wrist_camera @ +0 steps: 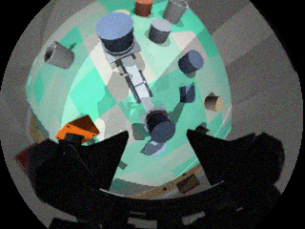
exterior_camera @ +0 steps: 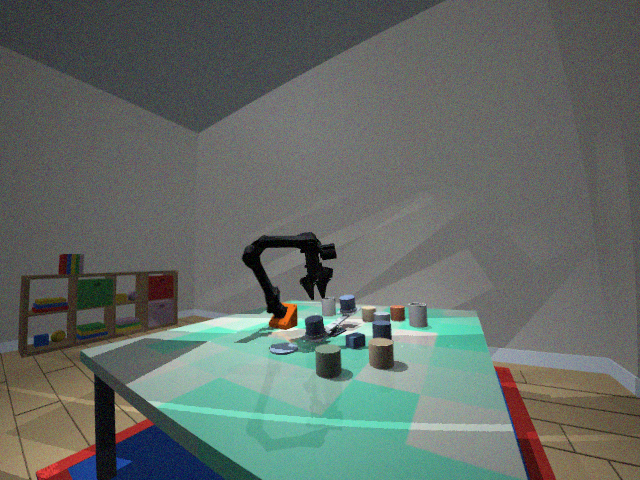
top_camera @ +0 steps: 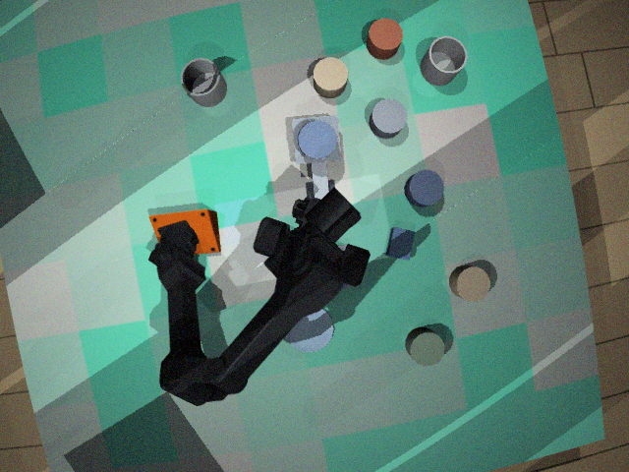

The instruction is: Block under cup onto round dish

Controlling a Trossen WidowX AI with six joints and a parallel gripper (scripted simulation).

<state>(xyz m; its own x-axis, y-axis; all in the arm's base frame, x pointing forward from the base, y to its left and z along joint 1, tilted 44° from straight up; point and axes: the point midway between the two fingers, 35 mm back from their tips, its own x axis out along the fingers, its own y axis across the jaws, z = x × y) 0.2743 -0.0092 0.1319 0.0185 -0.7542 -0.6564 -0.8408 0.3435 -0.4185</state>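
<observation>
My gripper tip is 1 cm short of the grey block, 4 cm to the left of it and 12 cm above it. From my gripper tip the other things lie so: round dish: 6 cm behind, 15 cm to the right, 15 cm below; then blue cuboid: 16 cm ahead, 3 cm to the right, 14 cm below.
</observation>
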